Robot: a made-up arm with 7 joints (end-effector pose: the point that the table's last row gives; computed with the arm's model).
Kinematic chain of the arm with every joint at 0, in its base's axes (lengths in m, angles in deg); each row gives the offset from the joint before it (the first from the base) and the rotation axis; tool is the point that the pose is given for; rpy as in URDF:
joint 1: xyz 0 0 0.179 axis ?
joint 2: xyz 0 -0.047 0.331 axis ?
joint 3: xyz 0 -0.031 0.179 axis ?
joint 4: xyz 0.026 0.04 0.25 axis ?
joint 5: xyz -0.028 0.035 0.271 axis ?
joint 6: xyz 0 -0.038 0.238 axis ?
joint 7: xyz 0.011 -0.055 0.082 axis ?
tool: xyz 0 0 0 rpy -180 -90 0
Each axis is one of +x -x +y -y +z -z.
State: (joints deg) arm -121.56 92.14 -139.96 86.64 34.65 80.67 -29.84
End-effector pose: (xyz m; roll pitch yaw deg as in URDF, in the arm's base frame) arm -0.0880 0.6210 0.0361 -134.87 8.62 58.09
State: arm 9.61 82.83 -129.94 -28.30 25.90 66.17 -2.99
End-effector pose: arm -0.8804 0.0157 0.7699 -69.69 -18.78 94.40
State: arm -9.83 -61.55 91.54 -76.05 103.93 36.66 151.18
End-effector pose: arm 0.4302 -0.6837 0.8534 -32.03 -40.07 92.55
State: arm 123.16 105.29 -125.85 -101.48 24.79 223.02 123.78
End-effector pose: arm 0.0319 -0.5135 0.6502 129.03 27.94 -160.44
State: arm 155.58 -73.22 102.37 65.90 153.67 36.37 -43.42
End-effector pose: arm -0.6617 -0.1996 0.9394 36.95 36.22 -140.15
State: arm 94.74 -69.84 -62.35 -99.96 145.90 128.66 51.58
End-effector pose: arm -0.3996 0.3344 0.7598 -36.97 6.19 92.72
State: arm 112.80 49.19 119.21 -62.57 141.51 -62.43 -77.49
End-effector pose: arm 0.7106 -0.1946 0.9763 -155.63 -10.27 108.85
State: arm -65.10 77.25 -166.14 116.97 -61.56 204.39 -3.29
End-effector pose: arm -0.3508 0.2898 0.1537 -29.41 -56.88 25.71
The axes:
joint 1: +z
joint 2: -y
joint 3: +z
joint 4: +y
joint 5: +z
joint 6: -y
joint 7: +x

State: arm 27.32 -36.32 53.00 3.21 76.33 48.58 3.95
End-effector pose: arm 0.5670 0.3019 1.2750 -31.94 -12.14 -3.80
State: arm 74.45 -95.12 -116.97 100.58 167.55 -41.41 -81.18
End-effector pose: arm 0.7697 0.2026 0.5833 169.91 -62.70 111.43
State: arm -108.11 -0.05 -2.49 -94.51 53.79 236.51 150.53
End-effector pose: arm 0.1442 0.4051 0.9872 -105.11 3.97 130.87
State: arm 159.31 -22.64 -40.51 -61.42 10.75 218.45 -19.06
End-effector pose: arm -0.0584 -0.1264 1.2271 162.05 16.16 143.88
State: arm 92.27 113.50 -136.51 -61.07 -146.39 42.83 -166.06
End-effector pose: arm -0.1027 -0.8151 0.6857 -63.42 20.80 99.67
